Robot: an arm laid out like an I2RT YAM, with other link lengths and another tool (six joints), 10 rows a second.
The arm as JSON. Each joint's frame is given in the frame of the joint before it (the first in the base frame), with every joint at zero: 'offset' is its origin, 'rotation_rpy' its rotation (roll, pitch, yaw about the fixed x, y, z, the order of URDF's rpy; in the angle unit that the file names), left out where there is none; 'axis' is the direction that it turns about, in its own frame. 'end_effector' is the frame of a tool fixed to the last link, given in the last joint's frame.
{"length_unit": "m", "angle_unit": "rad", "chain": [
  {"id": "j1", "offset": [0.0, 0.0, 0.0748], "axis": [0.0, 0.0, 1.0]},
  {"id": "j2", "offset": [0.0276, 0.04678, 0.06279], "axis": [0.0, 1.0, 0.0]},
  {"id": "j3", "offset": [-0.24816, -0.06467, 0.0], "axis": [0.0, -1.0, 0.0]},
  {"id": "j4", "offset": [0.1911, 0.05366, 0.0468], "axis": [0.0, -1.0, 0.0]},
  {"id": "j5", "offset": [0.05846, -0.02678, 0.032], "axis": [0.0, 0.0, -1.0]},
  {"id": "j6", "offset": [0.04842, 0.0, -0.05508], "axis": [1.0, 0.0, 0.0]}
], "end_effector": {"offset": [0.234, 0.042, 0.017], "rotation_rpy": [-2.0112, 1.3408, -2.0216]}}
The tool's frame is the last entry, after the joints.
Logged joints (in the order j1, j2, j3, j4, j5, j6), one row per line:
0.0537, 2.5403, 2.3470, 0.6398, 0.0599, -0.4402
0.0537, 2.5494, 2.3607, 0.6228, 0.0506, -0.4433
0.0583, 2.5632, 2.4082, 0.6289, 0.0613, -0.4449
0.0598, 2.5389, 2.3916, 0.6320, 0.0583, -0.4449
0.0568, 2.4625, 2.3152, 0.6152, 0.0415, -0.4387
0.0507, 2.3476, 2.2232, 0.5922, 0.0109, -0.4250
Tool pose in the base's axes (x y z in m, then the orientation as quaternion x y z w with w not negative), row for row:
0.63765, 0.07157, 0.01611, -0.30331, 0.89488, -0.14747, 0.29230
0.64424, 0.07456, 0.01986, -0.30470, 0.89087, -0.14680, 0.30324
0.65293, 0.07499, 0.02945, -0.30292, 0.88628, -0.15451, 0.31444
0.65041, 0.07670, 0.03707, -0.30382, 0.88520, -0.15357, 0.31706
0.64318, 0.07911, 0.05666, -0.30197, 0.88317, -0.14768, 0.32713
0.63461, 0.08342, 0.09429, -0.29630, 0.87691, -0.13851, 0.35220
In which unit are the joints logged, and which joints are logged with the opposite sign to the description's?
The joints are logged in radians. Opposite sign: j4.
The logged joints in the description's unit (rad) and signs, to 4 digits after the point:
0.0537, 2.5403, 2.3470, -0.6398, 0.0599, -0.4402
0.0537, 2.5494, 2.3607, -0.6228, 0.0506, -0.4433
0.0583, 2.5632, 2.4082, -0.6289, 0.0613, -0.4449
0.0598, 2.5389, 2.3916, -0.6320, 0.0583, -0.4449
0.0568, 2.4625, 2.3152, -0.6152, 0.0415, -0.4387
0.0507, 2.3476, 2.2232, -0.5922, 0.0109, -0.4250

